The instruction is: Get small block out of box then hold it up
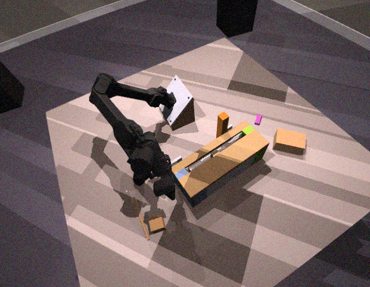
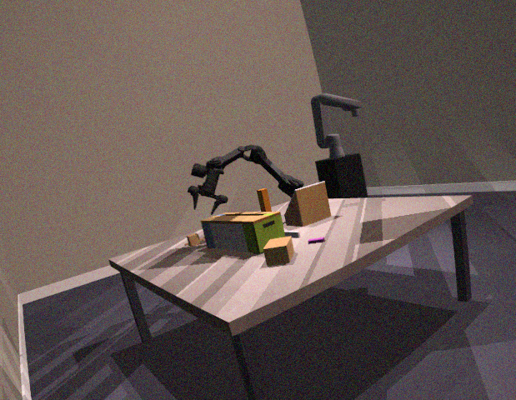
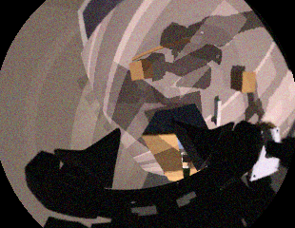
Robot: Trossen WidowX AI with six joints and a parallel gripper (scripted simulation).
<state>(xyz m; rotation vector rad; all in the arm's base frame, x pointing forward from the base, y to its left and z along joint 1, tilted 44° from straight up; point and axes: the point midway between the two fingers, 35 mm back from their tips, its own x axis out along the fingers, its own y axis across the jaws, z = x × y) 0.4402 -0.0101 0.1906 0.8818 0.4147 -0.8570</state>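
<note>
My gripper tip is 21 cm to the right of the tan block, 10 cm past it and 7 cm above it. The rest, counted from my gripper tip: long box (21 cm to the left, 12 cm behind, 9 cm below); then thin stick (16 cm to the right, 15 cm below).
</note>
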